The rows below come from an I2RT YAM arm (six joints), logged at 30 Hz.
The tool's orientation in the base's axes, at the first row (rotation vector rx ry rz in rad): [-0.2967, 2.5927, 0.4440]
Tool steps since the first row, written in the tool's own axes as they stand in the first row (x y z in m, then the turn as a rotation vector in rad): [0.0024, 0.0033, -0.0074, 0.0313, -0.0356, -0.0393]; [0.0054, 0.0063, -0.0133, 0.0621, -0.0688, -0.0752]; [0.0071, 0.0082, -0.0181, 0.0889, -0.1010, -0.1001]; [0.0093, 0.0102, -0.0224, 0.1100, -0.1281, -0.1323]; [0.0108, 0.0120, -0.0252, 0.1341, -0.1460, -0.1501]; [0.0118, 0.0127, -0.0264, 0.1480, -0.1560, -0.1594]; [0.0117, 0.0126, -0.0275, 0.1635, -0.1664, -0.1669]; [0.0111, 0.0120, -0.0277, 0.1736, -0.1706, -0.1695]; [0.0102, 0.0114, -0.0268, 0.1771, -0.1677, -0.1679]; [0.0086, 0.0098, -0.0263, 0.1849, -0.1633, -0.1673]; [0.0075, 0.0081, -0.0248, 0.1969, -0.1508, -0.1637]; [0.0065, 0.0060, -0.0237, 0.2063, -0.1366, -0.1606]
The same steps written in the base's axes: [-0.0062, 0.0001, 0.0058, -0.0335, -0.0511, 0.0078]; [-0.0121, 0.0003, 0.0099, -0.0658, -0.0986, 0.0136]; [-0.0162, 0.0001, 0.0135, -0.0903, -0.1408, 0.0125]; [-0.0205, 0.0001, 0.0165, -0.1144, -0.1801, 0.0217]; [-0.0235, 0.0006, 0.0185, -0.1376, -0.2062, 0.0198]; [-0.0251, 0.0007, 0.0192, -0.1506, -0.2205, 0.0180]; [-0.0254, 0.0002, 0.0201, -0.1641, -0.2348, 0.0138]; [-0.0248, -0.0004, 0.0204, -0.1727, -0.2409, 0.0098]; [-0.0235, -0.0005, 0.0200, -0.1758, -0.2381, 0.0075]; [-0.0215, -0.0016, 0.0200, -0.1835, -0.2348, 0.0042]; [-0.0194, -0.0025, 0.0188, -0.1958, -0.2235, -0.0016]; [-0.0175, -0.0039, 0.0179, -0.2066, -0.2105, -0.0052]
